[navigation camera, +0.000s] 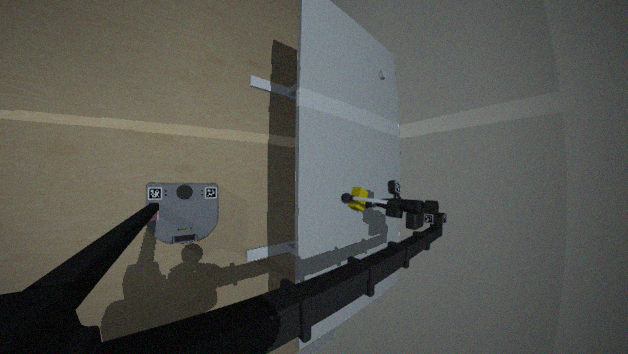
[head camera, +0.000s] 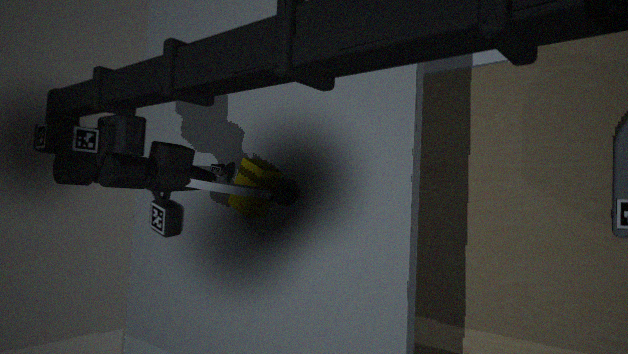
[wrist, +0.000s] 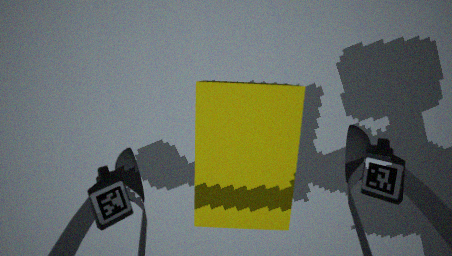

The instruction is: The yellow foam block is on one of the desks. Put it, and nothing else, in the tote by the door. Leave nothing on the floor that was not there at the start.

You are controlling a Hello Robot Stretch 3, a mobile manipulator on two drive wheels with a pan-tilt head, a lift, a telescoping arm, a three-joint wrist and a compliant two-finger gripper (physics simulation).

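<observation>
The yellow foam block lies on the pale grey desk. My gripper is open. In the wrist view one finger is to the left of the block and the other to its right, with a gap on each side. The gripper's height above the desk top is hard to tell. One finger and dark shading hide part of the block in the head view. The tote does not show in these views.
My extended arm reaches across the desk. My grey base stands on the wooden floor, beside the desk's long edge. A small pale object is near the desk's far edge. A wall rises behind the desk.
</observation>
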